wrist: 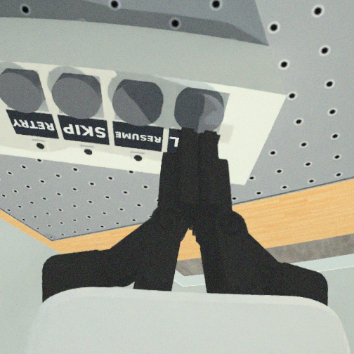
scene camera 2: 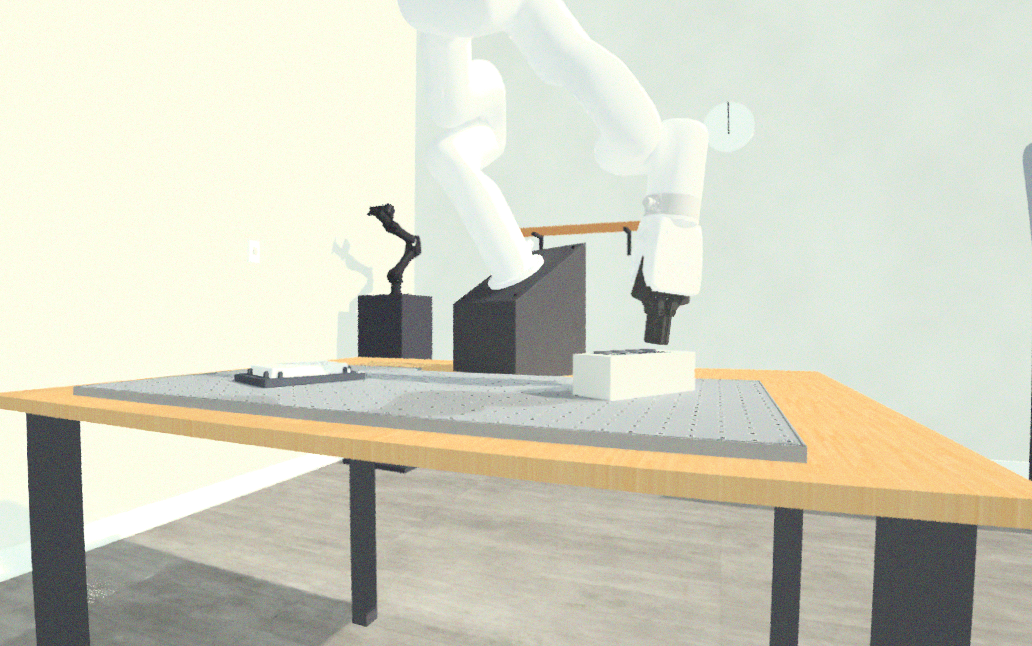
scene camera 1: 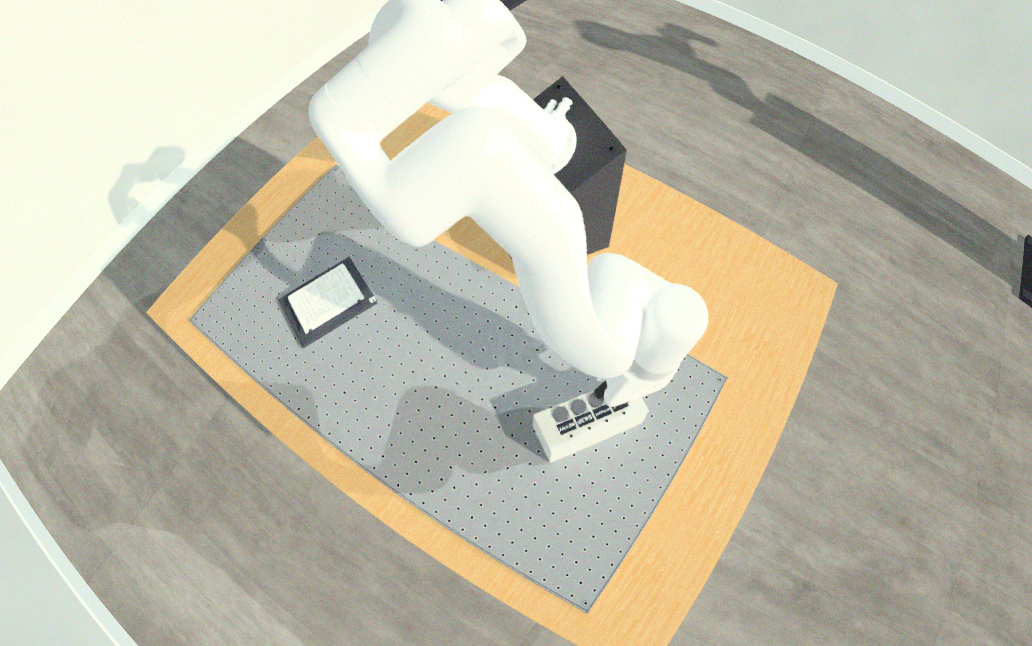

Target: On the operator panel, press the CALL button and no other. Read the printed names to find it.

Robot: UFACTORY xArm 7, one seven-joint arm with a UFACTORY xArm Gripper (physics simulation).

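Note:
The operator panel is a white box with grey round buttons in a row. In the wrist view the RETRY button, SKIP button and RESUME button have readable names. The CALL button is at the right end; the fingers cover most of its label, and an L shows. My gripper is shut and empty, pointing down. Its tips overlap the label-side edge of the CALL button in the wrist view. In scene camera 2 a small gap shows between tips and panel.
The panel stands on a grey perforated board on a wooden table. A dark tray with a white plate lies at the board's other end. The dark pedestal carries my arm.

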